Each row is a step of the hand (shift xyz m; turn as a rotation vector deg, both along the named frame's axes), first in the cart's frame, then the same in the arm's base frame.
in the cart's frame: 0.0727 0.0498 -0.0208 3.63 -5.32 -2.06
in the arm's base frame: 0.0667 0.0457 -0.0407 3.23 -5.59 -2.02
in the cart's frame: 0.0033 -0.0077 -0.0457 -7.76 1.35 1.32
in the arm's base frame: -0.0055 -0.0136 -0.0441 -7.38 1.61 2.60
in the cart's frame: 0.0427 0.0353 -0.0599 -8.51 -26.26 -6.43
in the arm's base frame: 0.0299 0.0267 -0.0711 -9.27 -26.76 -1.22
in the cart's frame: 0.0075 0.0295 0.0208 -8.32 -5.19 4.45
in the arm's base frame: 0.0110 0.0318 0.0150 -7.24 -4.46 6.60
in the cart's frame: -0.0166 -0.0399 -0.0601 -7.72 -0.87 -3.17
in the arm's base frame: -0.0274 -0.0471 -0.0501 -8.18 -1.17 -1.48
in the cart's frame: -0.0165 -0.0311 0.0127 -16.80 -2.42 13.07
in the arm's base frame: -0.0134 -0.0290 0.0196 -13.94 -0.49 16.26
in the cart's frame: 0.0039 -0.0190 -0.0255 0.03 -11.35 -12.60
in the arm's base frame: -0.0009 -0.0222 -0.0231 -2.26 -12.88 -10.80
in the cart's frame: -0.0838 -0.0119 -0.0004 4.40 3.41 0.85
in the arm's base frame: -0.0822 -0.0108 0.0173 4.44 3.43 -0.46
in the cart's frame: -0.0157 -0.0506 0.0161 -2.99 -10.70 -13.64
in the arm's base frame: -0.0117 -0.0479 0.0252 -5.43 -12.33 -11.31
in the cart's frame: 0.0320 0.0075 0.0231 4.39 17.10 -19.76
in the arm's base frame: 0.0358 0.0100 0.0153 0.29 14.35 -22.28
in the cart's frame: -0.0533 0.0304 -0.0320 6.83 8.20 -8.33
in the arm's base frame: -0.0588 0.0267 -0.0248 5.00 6.97 -10.48
